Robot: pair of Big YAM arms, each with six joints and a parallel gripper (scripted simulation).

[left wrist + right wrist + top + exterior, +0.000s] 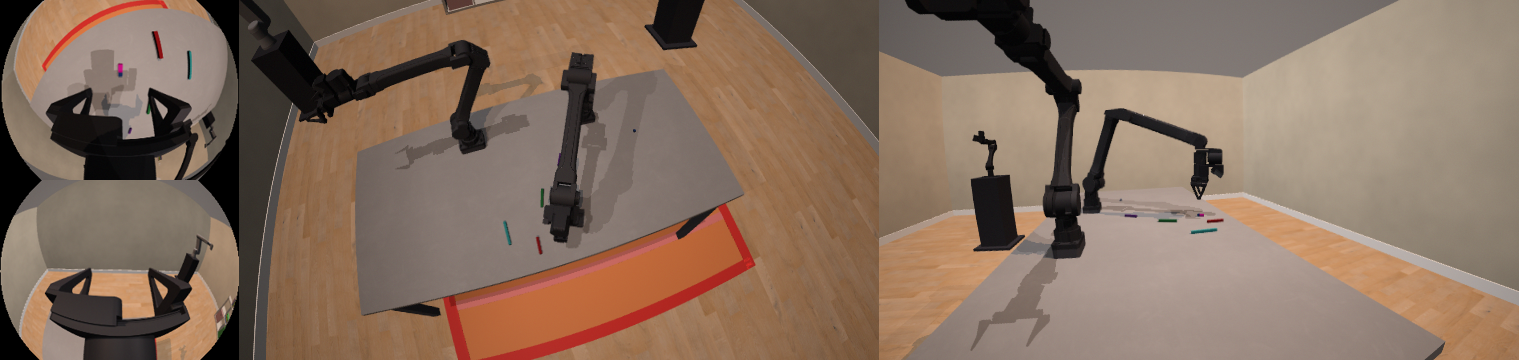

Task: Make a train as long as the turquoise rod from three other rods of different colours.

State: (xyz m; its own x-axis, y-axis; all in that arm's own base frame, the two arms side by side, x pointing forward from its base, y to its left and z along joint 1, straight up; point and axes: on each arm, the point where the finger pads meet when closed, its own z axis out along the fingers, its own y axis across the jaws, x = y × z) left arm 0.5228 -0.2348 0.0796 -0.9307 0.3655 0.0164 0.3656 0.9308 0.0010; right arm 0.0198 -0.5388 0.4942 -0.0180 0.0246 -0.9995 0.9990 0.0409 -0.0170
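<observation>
Right now the red rod is 3 cm ahead of my left hand, 11 cm to the right of it and 9 cm below it. From my left hand the other things lie so: turquoise rod (5 cm behind, 22 cm to the right, 9 cm below); then magenta rod (1 cm ahead, 9 cm below); then green rod (16 cm behind, 5 cm to the right, 9 cm below).
</observation>
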